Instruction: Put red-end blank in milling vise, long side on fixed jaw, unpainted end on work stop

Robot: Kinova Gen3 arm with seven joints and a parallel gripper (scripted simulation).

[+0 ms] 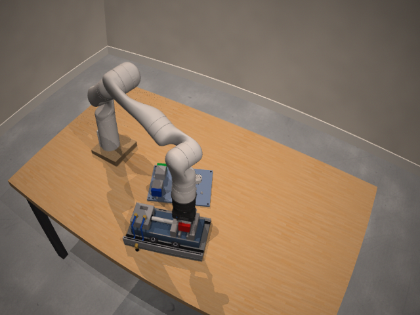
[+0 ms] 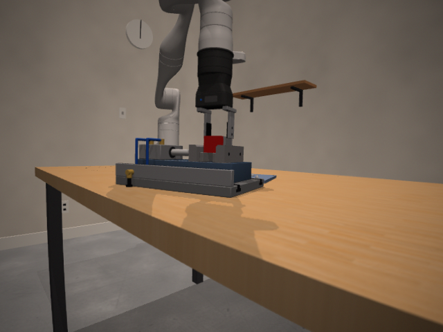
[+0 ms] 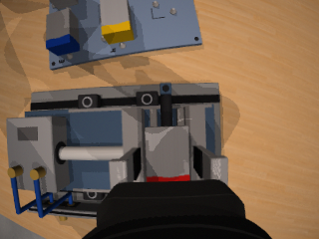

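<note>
Right now the red-ended blank is 3 cm below my hand. The rest, counted from my hand: fixed jaw (3 cm ahead, 1 cm to the left, 5 cm below); moving jaw (4 cm behind, 1 cm to the right, 5 cm below); work stop (1 cm behind, 5 cm to the left, 4 cm below).
</note>
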